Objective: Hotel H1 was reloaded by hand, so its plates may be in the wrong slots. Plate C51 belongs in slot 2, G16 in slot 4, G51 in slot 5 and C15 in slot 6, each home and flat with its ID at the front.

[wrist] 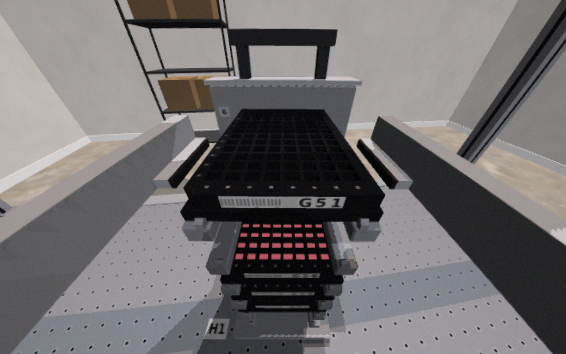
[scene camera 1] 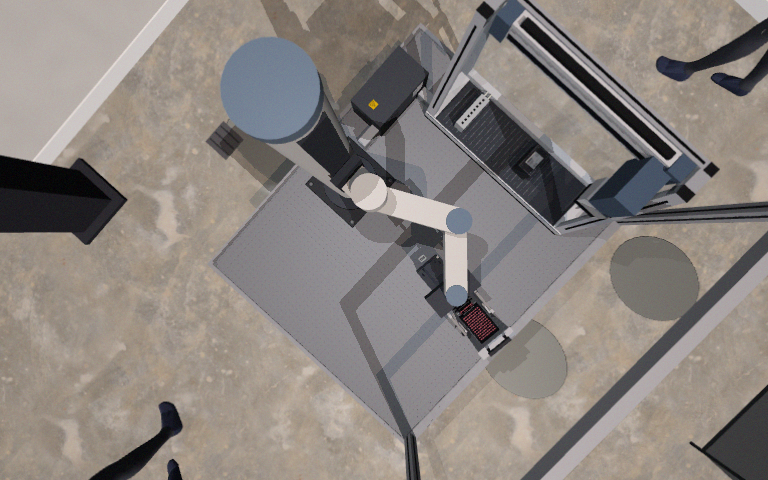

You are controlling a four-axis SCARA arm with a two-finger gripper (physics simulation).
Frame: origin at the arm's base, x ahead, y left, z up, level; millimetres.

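Seen in the pictures: gripper, fingertip midpoint: (wrist: 283,130) (scene camera 1: 479,323).
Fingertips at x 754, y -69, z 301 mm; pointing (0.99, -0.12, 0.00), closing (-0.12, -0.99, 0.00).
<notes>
Offsets run from my fingertips to a thing's top centre. "pt": to the spot under its first point.
Hotel H1 (wrist: 345,100) (scene camera 1: 496,341) stands near the table edge, with its tag at the base in the wrist view. Plate G51 {6 mm ahead, 0 mm left, 4 mm down} (wrist: 282,202) is the top plate, looks flat and has its ID at the front. In scene camera 1 the top plate (scene camera 1: 480,323) shows red wells. A pair of supports without a plate {pt 49 mm back, 43 mm left, 54 mm down} (wrist: 220,252) is below it. Under that sits a plate with pink wells, faintly reading G16 {6 mm ahead, 0 mm left, 75 mm down} (wrist: 281,275). Two lower plates {6 mm ahead, 1 mm right, 111 mm down} (wrist: 282,294) {6 mm ahead, 1 mm right, 146 mm down} (wrist: 282,307) have unreadable IDs. The lowest supports hold no plate. My gripper (wrist: 283,130) (scene camera 1: 472,314) is open, its fingers either side of G51, gaps visible.
A dark box with a yellow label {pt 872 mm back, 466 mm left, 174 mm down} (scene camera 1: 389,87) stands at the table's back. A framed enclosure with a dark slatted deck (scene camera 1: 504,169) is on the right. A dark post {pt 253 mm ahead, 617 mm right, 145 mm down} (scene camera 1: 412,458) stands at the table's lower corner. Shelving with cartons (wrist: 187,93) is behind the hotel.
</notes>
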